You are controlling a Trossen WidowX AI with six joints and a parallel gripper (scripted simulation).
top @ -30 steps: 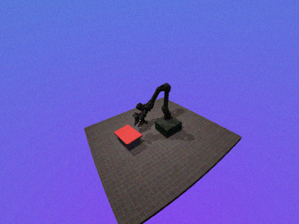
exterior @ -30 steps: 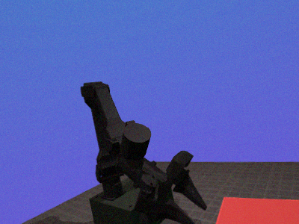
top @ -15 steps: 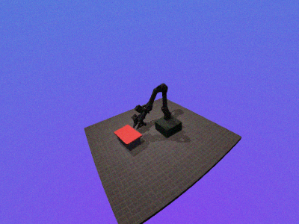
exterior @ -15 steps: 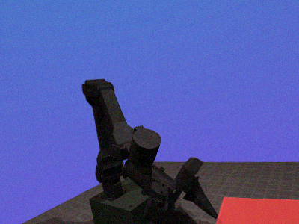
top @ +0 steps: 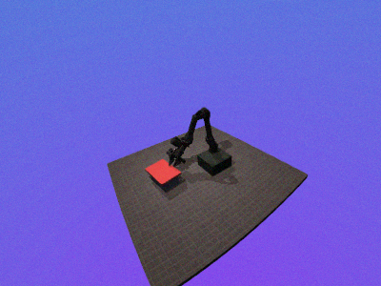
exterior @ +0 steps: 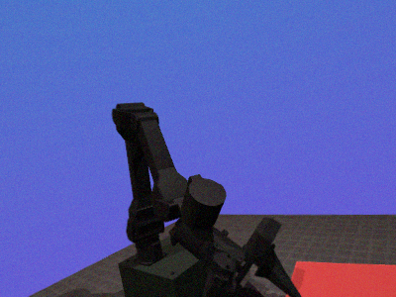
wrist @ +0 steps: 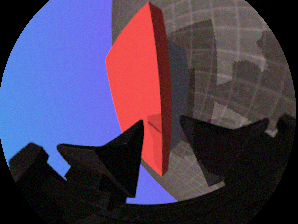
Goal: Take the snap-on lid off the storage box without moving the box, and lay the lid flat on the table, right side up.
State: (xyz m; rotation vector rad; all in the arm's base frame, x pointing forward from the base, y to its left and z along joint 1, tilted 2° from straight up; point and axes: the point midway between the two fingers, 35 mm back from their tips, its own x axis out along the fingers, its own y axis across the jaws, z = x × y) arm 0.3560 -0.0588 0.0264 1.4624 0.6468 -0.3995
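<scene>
Now: the red lid 80 mm ahead of my gripper tip, 10 mm to the left of it and 10 mm above it. From my gripper tip the other things lie so: storage box 80 mm ahead, 50 mm below, 10 mm to the left.
</scene>
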